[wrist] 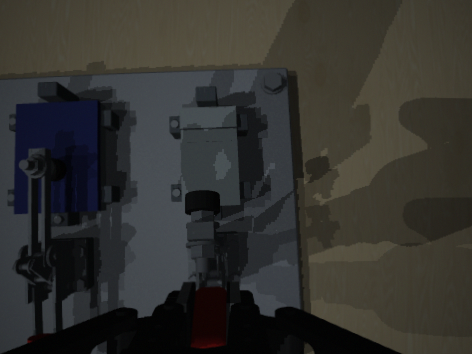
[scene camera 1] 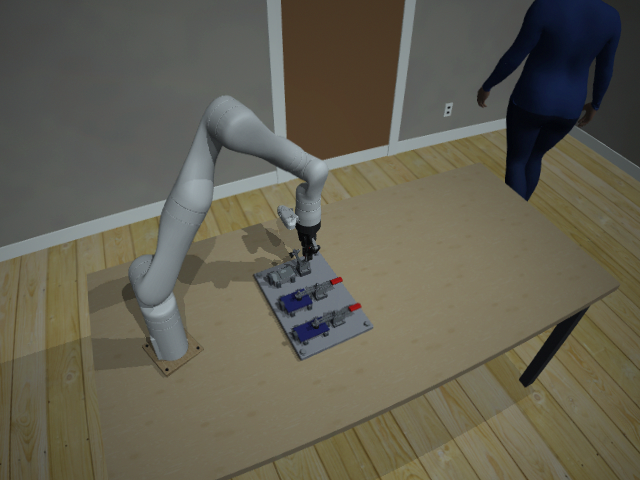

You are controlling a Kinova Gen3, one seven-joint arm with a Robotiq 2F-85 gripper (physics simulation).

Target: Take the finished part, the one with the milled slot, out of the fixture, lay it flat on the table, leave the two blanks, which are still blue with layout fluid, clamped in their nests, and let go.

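Observation:
The grey finished part sits in the nest at the far end of the fixture plate. My gripper is shut on the red handle of that nest's toggle clamp. The clamp's arm is raised, and its black tip shows over the part's near end in the wrist view. Two blue blanks lie in the other nests under lowered clamps; the nearer of them shows at left in the wrist view. The slot is hard to make out.
The other two clamps' red handles point toward the right side of the plate. The plate lies on the wooden table. A person in blue stands behind the table's far right corner.

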